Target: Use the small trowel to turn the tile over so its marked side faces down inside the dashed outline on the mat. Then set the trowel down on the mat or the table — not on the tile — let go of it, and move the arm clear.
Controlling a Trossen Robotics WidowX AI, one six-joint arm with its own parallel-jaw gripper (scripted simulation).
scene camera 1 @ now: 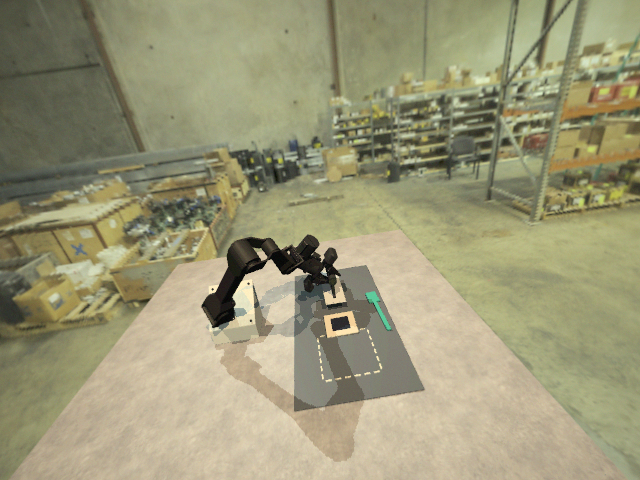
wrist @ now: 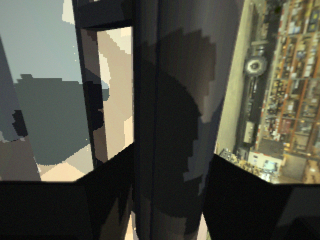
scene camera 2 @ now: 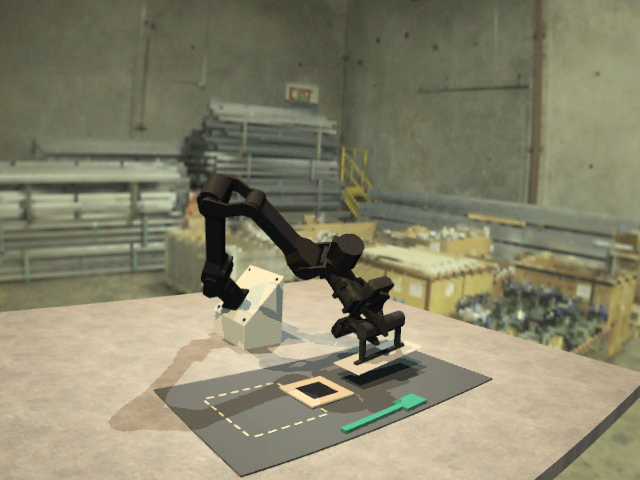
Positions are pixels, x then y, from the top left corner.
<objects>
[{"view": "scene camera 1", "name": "my gripper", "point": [337, 278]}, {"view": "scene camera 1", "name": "grey mat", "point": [348, 355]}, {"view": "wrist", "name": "my gripper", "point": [164, 145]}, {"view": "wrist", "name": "trowel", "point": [73, 81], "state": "held by my gripper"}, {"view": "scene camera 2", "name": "my gripper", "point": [382, 340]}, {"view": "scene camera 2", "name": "tile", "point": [318, 391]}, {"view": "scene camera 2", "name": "green flat tool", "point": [411, 401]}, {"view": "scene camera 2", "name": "grey mat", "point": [259, 410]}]
</objects>
